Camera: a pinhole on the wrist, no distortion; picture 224 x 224 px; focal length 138.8 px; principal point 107.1 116.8 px. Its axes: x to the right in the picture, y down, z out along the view. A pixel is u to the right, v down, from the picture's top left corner.
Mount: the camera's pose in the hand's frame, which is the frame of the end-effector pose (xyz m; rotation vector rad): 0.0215 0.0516 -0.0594 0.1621 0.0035 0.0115
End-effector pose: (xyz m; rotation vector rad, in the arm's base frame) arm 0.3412 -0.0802 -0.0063 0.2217 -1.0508 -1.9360
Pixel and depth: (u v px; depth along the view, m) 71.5 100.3 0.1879
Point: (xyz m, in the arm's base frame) 0.2916 0.0115 0.0630
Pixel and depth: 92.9 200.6 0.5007
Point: 0.2753 0.1619 0.4877
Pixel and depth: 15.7 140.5 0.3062
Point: 0.3471 0.1936 0.1459
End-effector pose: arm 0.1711 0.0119 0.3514 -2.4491 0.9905 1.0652
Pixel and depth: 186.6 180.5 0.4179
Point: -0.0263 -0.0466 -0.0998
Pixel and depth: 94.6 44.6 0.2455
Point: 0.1654 0.1750 0.2383
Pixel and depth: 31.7 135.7 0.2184
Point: 0.0079 0.1071 0.3119
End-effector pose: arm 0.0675 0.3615 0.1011 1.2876 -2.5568 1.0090
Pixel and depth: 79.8 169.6 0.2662
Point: 0.0485 0.2952 -0.1359
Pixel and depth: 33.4 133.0 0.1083
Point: 0.0653 0.3750 0.0259
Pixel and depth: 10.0 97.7 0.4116
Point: 0.3556 0.3049 -0.2206
